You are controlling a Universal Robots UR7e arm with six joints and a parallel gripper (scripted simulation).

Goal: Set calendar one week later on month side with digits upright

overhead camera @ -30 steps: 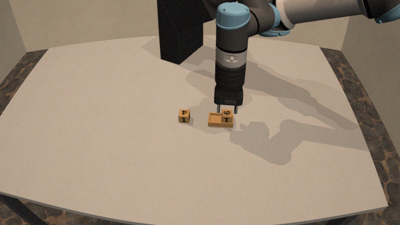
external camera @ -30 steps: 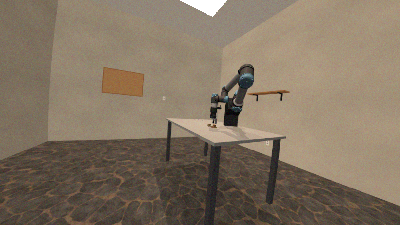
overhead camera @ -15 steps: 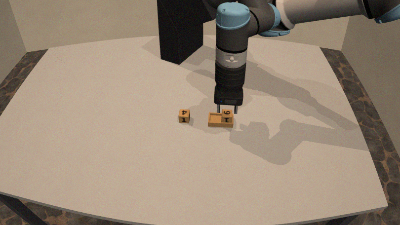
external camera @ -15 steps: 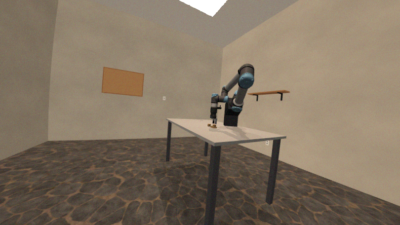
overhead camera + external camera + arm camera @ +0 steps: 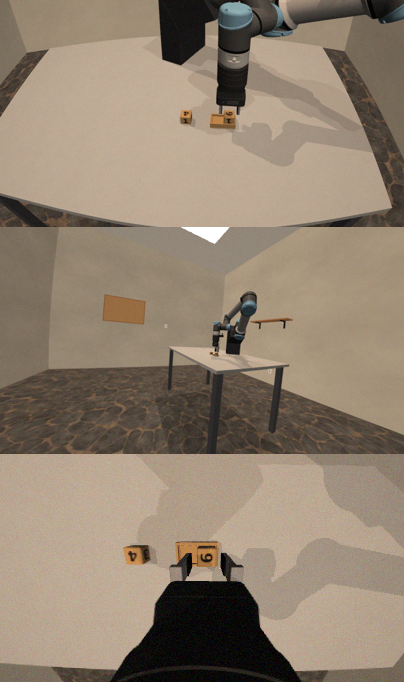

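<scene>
Right now the cube is 40 mm below my hand. From my hand the other things lie so: orange tray: 60 mm below, 20 mm to the right.
</scene>
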